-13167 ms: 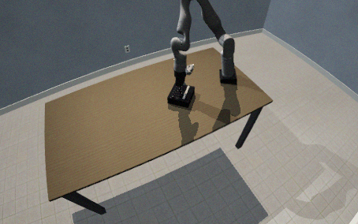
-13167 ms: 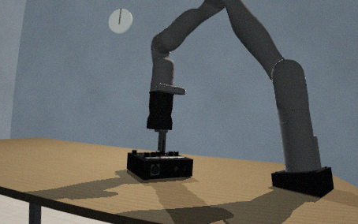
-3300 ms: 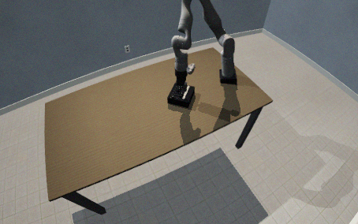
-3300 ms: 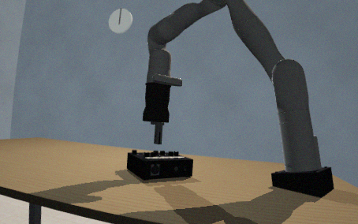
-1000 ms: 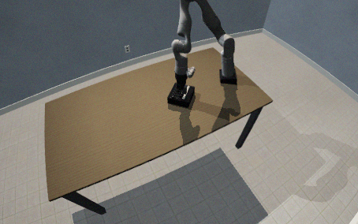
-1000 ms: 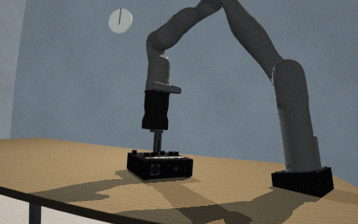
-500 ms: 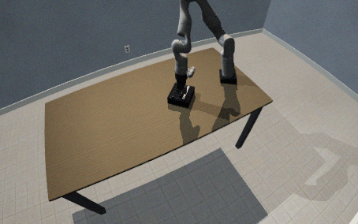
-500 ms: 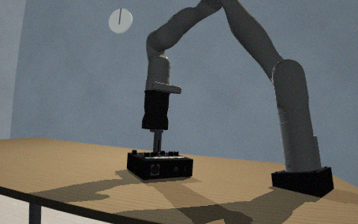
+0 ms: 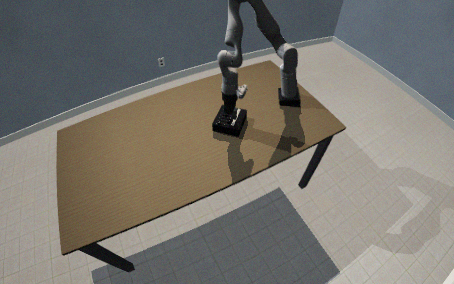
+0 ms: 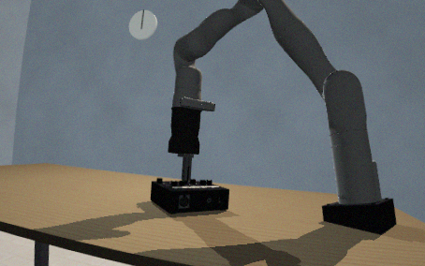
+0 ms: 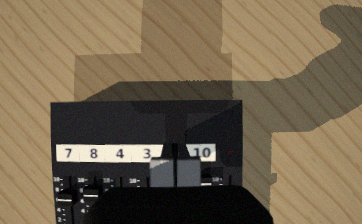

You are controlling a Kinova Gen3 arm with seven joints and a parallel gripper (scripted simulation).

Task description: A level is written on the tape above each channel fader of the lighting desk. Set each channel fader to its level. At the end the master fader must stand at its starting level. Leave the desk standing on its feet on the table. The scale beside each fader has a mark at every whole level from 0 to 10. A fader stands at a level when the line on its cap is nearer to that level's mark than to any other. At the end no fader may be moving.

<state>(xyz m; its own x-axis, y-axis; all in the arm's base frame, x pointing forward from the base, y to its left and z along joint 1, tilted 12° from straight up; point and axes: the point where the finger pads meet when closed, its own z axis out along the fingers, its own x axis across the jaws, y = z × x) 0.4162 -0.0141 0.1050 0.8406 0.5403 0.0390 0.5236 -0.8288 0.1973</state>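
Now: hand 70 mm short of the master fader cap, 30 mm to the left of it and 30 mm above it.
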